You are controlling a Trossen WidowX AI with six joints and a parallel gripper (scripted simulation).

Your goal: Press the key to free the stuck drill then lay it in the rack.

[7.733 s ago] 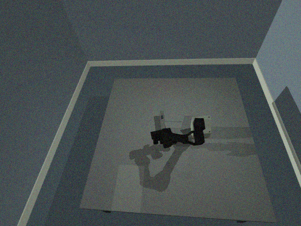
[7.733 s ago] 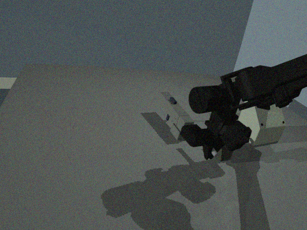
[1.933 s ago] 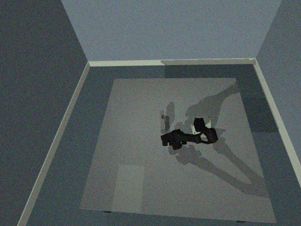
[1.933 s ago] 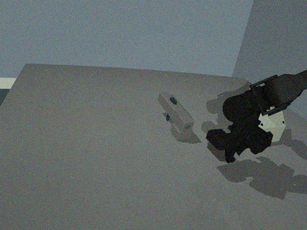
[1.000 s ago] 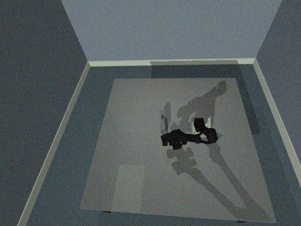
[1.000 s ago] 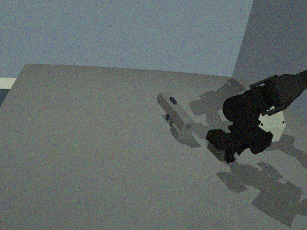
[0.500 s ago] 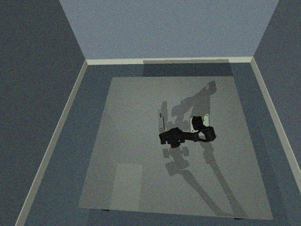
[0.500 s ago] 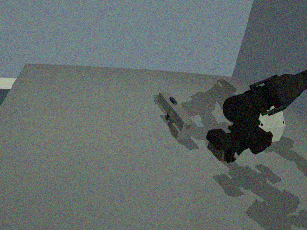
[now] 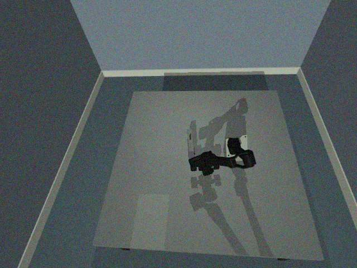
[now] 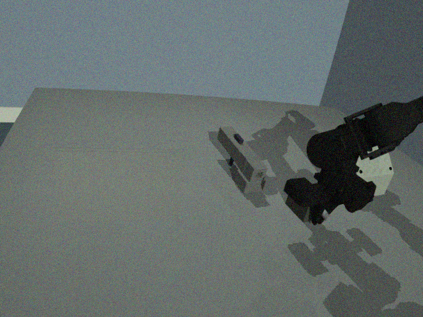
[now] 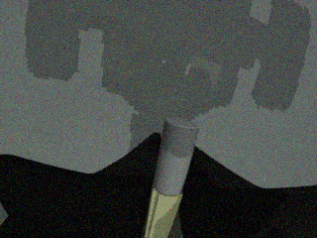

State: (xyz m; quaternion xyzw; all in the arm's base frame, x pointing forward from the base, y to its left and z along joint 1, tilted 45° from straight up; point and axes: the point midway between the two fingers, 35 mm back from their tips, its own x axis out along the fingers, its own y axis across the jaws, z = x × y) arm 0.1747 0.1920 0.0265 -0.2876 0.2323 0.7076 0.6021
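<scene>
Now: the drill 40 mm to the right of my gripper tip and 40 mm above it. From my gripper tip the other things lie so: dark boxy rack 50 mm to the right, 10 mm above; then dark key 240 mm to the right, 100 mm ahead, 50 mm above; then grey holder block 210 mm to the right, 100 mm ahead, 40 mm above.
</scene>
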